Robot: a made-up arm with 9 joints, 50 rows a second.
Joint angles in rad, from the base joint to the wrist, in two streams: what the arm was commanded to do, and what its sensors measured. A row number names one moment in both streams.
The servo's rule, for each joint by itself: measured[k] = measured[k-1] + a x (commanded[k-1-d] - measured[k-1]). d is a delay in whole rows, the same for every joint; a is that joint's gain. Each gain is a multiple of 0.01, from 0.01 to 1. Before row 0 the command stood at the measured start. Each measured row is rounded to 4 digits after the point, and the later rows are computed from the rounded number. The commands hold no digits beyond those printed.
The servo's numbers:
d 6
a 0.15 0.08 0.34 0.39 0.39 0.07 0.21 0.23 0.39
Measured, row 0:
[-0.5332, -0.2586, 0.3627, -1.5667, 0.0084, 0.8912, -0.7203, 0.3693, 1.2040]
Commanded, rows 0 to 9:
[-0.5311, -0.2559, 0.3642, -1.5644, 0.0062, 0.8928, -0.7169, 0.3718, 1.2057]
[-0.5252, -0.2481, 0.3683, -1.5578, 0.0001, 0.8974, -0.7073, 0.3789, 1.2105]
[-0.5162, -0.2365, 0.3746, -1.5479, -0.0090, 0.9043, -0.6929, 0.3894, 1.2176]
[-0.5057, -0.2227, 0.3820, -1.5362, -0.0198, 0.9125, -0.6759, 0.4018, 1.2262]
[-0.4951, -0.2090, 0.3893, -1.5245, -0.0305, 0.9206, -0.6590, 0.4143, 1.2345]
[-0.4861, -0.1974, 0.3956, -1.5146, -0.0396, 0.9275, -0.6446, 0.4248, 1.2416]
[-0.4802, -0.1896, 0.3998, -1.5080, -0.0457, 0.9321, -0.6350, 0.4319, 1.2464]
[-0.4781, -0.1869, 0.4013, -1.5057, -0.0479, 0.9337, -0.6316, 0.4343, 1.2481]
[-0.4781, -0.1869, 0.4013, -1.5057, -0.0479, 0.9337, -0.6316, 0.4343, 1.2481]
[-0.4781, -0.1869, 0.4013, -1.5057, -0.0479, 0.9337, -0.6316, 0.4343, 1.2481]
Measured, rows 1 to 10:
[-0.5332, -0.2586, 0.3627, -1.5667, 0.0084, 0.8912, -0.7203, 0.3693, 1.2040]
[-0.5332, -0.2586, 0.3627, -1.5667, 0.0084, 0.8912, -0.7203, 0.3693, 1.2040]
[-0.5332, -0.2586, 0.3627, -1.5667, 0.0084, 0.8912, -0.7203, 0.3693, 1.2040]
[-0.5332, -0.2586, 0.3627, -1.5667, 0.0084, 0.8912, -0.7203, 0.3693, 1.2040]
[-0.5332, -0.2586, 0.3627, -1.5667, 0.0084, 0.8912, -0.7203, 0.3693, 1.2040]
[-0.5332, -0.2586, 0.3627, -1.5667, 0.0084, 0.8912, -0.7203, 0.3693, 1.2040]
[-0.5329, -0.2584, 0.3632, -1.5658, 0.0075, 0.8913, -0.7196, 0.3699, 1.2047]
[-0.5317, -0.2576, 0.3649, -1.5627, 0.0046, 0.8917, -0.7170, 0.3720, 1.2070]
[-0.5294, -0.2559, 0.3682, -1.5569, -0.0007, 0.8926, -0.7119, 0.3760, 1.2111]
[-0.5258, -0.2532, 0.3729, -1.5488, -0.0081, 0.8940, -0.7043, 0.3819, 1.2170]

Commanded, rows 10 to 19:
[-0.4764, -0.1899, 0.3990, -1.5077, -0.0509, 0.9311, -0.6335, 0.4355, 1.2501]
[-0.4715, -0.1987, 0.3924, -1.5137, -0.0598, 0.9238, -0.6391, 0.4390, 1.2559]
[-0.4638, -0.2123, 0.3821, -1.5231, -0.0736, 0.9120, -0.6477, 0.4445, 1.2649]
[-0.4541, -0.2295, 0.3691, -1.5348, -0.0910, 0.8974, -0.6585, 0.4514, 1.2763]
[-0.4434, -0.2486, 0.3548, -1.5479, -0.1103, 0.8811, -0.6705, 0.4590, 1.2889]
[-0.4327, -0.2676, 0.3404, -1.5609, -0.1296, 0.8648, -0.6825, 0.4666, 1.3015]
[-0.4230, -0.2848, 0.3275, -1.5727, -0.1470, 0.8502, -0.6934, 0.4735, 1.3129]
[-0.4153, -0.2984, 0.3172, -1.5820, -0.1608, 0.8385, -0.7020, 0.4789, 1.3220]
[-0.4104, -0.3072, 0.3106, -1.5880, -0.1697, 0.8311, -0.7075, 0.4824, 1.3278]
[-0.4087, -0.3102, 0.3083, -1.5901, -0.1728, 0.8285, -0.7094, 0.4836, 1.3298]
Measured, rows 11 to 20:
[-0.5212, -0.2497, 0.3785, -1.5393, -0.0168, 0.8959, -0.6948, 0.3894, 1.2238]
[-0.5159, -0.2455, 0.3843, -1.5297, -0.0257, 0.8981, -0.6843, 0.3975, 1.2307]
[-0.5105, -0.2410, 0.3896, -1.5212, -0.0335, 0.9005, -0.6739, 0.4054, 1.2368]
[-0.5056, -0.2367, 0.3936, -1.5152, -0.0391, 0.9028, -0.6650, 0.4120, 1.2412]
[-0.5015, -0.2327, 0.3962, -1.5115, -0.0425, 0.9050, -0.6580, 0.4171, 1.2439]
[-0.4980, -0.2290, 0.3979, -1.5092, -0.0446, 0.9070, -0.6525, 0.4211, 1.2455]
[-0.4948, -0.2259, 0.3983, -1.5086, -0.0471, 0.9087, -0.6485, 0.4244, 1.2473]
[-0.4913, -0.2237, 0.3963, -1.5106, -0.0521, 0.9098, -0.6465, 0.4278, 1.2507]
[-0.4872, -0.2228, 0.3915, -1.5155, -0.0605, 0.9100, -0.6468, 0.4316, 1.2562]
[-0.4822, -0.2233, 0.3839, -1.5230, -0.0724, 0.9091, -0.6493, 0.4362, 1.2640]

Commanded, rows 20 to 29:
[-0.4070, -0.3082, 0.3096, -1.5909, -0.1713, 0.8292, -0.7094, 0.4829, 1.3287]
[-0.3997, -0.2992, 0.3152, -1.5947, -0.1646, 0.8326, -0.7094, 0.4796, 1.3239]
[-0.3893, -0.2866, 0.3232, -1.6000, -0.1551, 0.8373, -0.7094, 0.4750, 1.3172]
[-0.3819, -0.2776, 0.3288, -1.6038, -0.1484, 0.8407, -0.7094, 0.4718, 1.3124]
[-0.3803, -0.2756, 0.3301, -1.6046, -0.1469, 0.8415, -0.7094, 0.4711, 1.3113]
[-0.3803, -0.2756, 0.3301, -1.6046, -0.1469, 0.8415, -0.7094, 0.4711, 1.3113]
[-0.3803, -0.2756, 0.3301, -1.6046, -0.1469, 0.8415, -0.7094, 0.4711, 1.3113]
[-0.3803, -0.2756, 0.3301, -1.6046, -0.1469, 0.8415, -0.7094, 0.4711, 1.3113]
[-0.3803, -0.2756, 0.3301, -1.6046, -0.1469, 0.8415, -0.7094, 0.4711, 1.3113]
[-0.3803, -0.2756, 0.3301, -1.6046, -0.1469, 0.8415, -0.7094, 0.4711, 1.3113]
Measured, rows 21 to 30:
[-0.4764, -0.2253, 0.3740, -1.5327, -0.0872, 0.9071, -0.6538, 0.4414, 1.2737]
[-0.4698, -0.2287, 0.3626, -1.5437, -0.1037, 0.9041, -0.6598, 0.4472, 1.2845]
[-0.4628, -0.2332, 0.3507, -1.5550, -0.1206, 0.9003, -0.6669, 0.4532, 1.2956]
[-0.4557, -0.2384, 0.3393, -1.5655, -0.1363, 0.8960, -0.6743, 0.4591, 1.3059]
[-0.4489, -0.2439, 0.3295, -1.5743, -0.1493, 0.8915, -0.6813, 0.4645, 1.3144]
[-0.4429, -0.2492, 0.3223, -1.5805, -0.1585, 0.8871, -0.6872, 0.4689, 1.3204]
[-0.4375, -0.2539, 0.3180, -1.5846, -0.1635, 0.8830, -0.6919, 0.4721, 1.3236]
[-0.4318, -0.2575, 0.3170, -1.5885, -0.1639, 0.8795, -0.6956, 0.4738, 1.3237]
[-0.4254, -0.2598, 0.3191, -1.5930, -0.1605, 0.8765, -0.6985, 0.4741, 1.3212]
[-0.4189, -0.2612, 0.3224, -1.5972, -0.1558, 0.8740, -0.7008, 0.4736, 1.3178]

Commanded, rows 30 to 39:
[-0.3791, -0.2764, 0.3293, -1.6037, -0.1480, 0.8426, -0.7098, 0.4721, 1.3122]
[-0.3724, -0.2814, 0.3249, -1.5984, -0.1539, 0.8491, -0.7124, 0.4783, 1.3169]
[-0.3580, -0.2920, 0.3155, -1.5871, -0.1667, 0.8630, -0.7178, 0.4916, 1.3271]
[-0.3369, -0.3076, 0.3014, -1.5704, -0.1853, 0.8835, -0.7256, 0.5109, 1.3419]
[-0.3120, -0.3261, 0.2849, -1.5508, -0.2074, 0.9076, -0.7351, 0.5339, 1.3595]
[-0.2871, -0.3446, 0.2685, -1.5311, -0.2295, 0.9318, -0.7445, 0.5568, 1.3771]
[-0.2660, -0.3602, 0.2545, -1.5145, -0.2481, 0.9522, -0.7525, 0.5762, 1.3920]
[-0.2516, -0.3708, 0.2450, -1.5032, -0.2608, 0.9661, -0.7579, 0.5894, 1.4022]
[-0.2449, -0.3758, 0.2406, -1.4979, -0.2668, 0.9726, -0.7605, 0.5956, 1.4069]
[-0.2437, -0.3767, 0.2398, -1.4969, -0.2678, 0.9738, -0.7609, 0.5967, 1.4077]
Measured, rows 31 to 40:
[-0.4131, -0.2624, 0.3250, -1.6001, -0.1523, 0.8717, -0.7026, 0.4730, 1.3153]
[-0.4082, -0.2635, 0.3267, -1.6019, -0.1502, 0.8696, -0.7040, 0.4726, 1.3137]
[-0.4040, -0.2645, 0.3279, -1.6030, -0.1489, 0.8676, -0.7051, 0.4723, 1.3128]
[-0.4004, -0.2654, 0.3286, -1.6036, -0.1481, 0.8658, -0.7060, 0.4720, 1.3122]
[-0.3974, -0.2662, 0.3291, -1.6040, -0.1476, 0.8641, -0.7067, 0.4718, 1.3118]
[-0.3948, -0.2670, 0.3294, -1.6042, -0.1473, 0.8625, -0.7073, 0.4716, 1.3116]
[-0.3924, -0.2678, 0.3294, -1.6040, -0.1476, 0.8611, -0.7078, 0.4717, 1.3118]
[-0.3894, -0.2689, 0.3279, -1.6018, -0.1501, 0.8603, -0.7088, 0.4732, 1.3138]
[-0.3847, -0.2707, 0.3237, -1.5961, -0.1566, 0.8605, -0.7107, 0.4774, 1.3190]
[-0.3775, -0.2737, 0.3161, -1.5861, -0.1678, 0.8621, -0.7138, 0.4851, 1.3279]

